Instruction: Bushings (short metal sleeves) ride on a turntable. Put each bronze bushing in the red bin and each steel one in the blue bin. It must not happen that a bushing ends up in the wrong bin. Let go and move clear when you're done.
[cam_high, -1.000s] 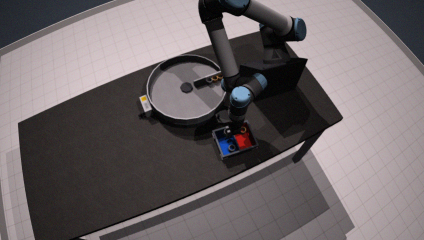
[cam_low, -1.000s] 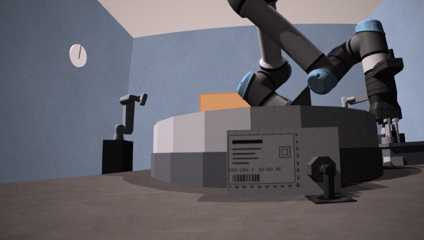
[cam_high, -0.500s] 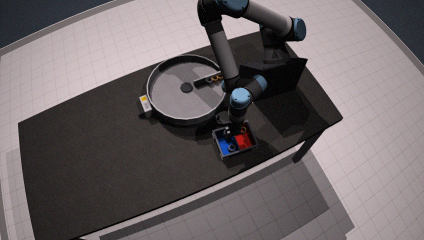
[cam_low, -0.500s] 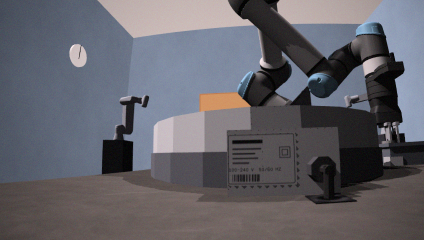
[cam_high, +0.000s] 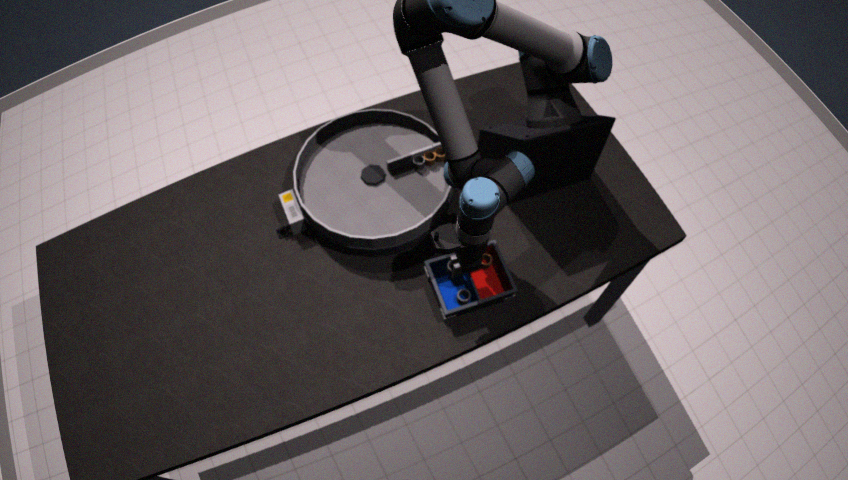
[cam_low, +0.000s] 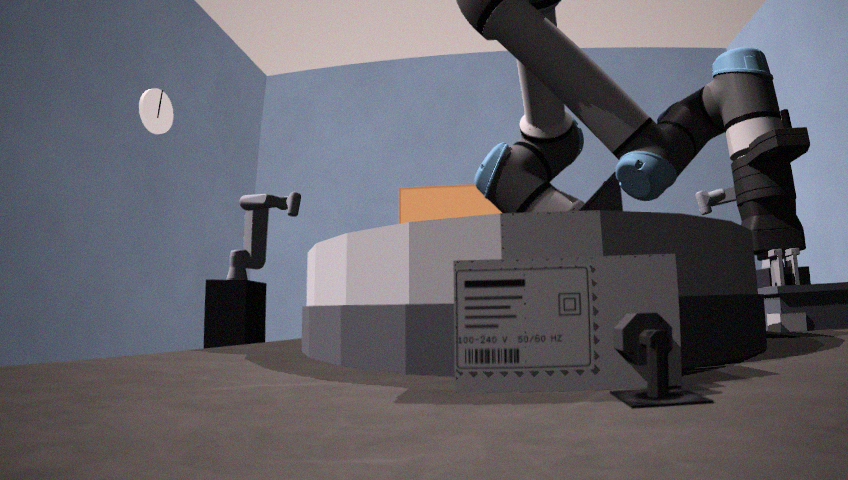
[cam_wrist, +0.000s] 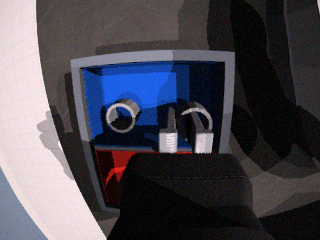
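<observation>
The red bin lies 2 cm behind my hand, 3 cm to the left of it and 2 cm below it. Round my hand: grey turntable (5 cm ahead, 34 cm to the right).
</observation>
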